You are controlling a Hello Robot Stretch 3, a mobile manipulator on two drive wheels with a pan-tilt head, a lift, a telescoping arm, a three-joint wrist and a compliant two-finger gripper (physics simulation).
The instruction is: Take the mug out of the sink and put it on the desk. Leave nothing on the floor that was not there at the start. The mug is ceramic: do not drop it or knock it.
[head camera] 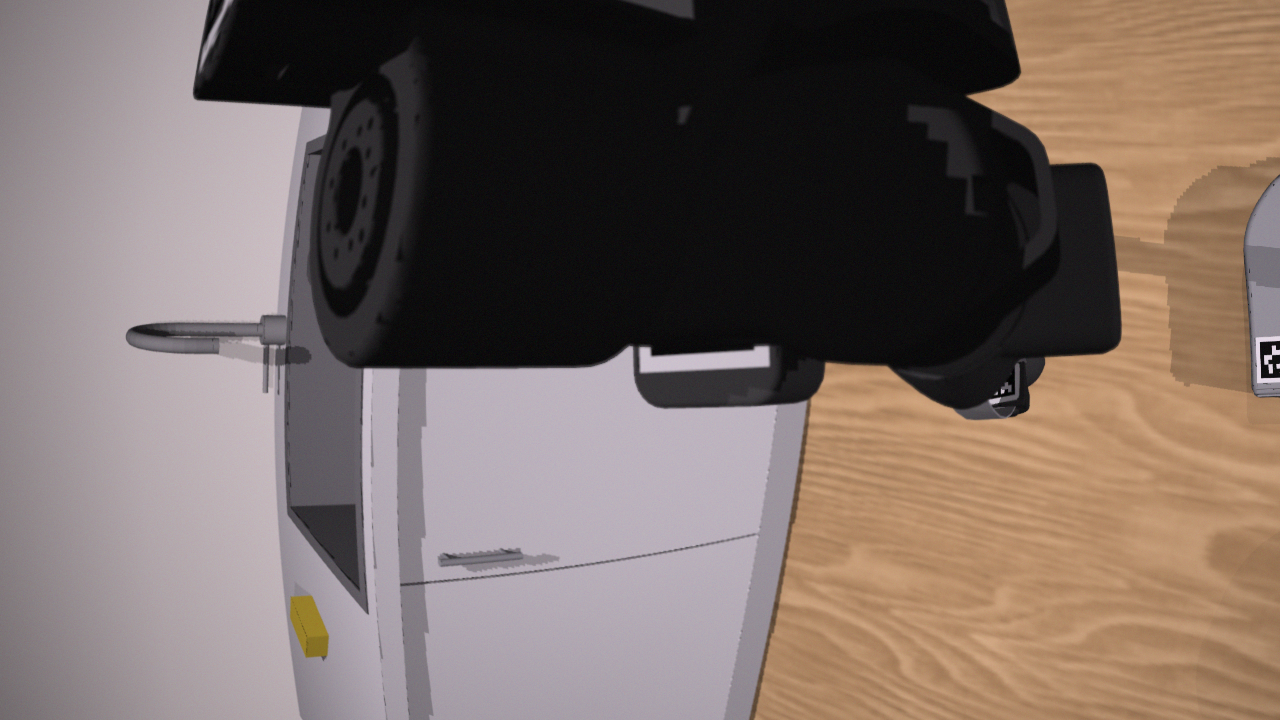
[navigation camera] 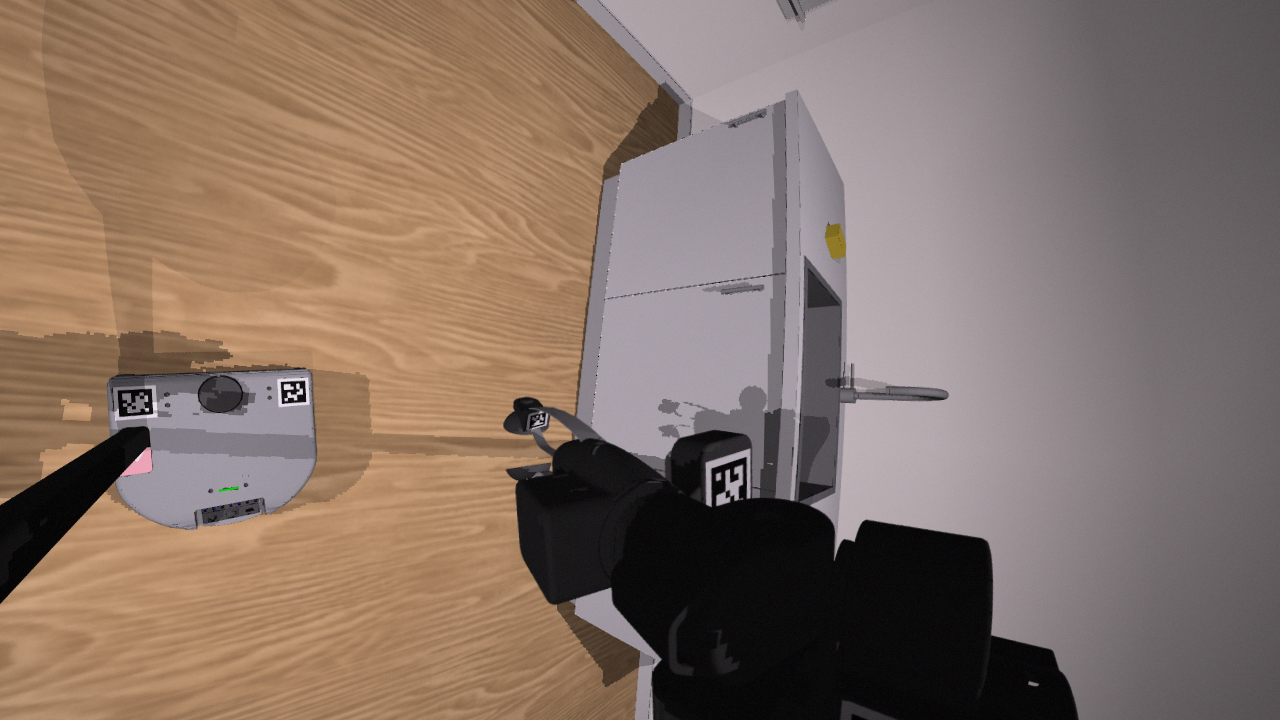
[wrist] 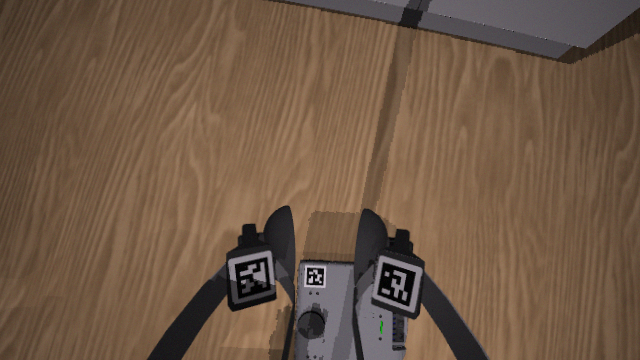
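Note:
The grey sink basin is set in the top of the white cabinet. The black arm and wrist hide part of it in the head view. No mug shows in the visible part of the basin, and the desk does not show in these views. My gripper is open with nothing between its fingers. It hangs above the wooden floor, in front of the cabinet and away from the sink. In the head view the wrist hides most of the gripper.
A grey curved faucet stands behind the basin. A yellow block lies on the counter beside the basin. My grey base stands on the floor. Handles stick out from the cabinet front.

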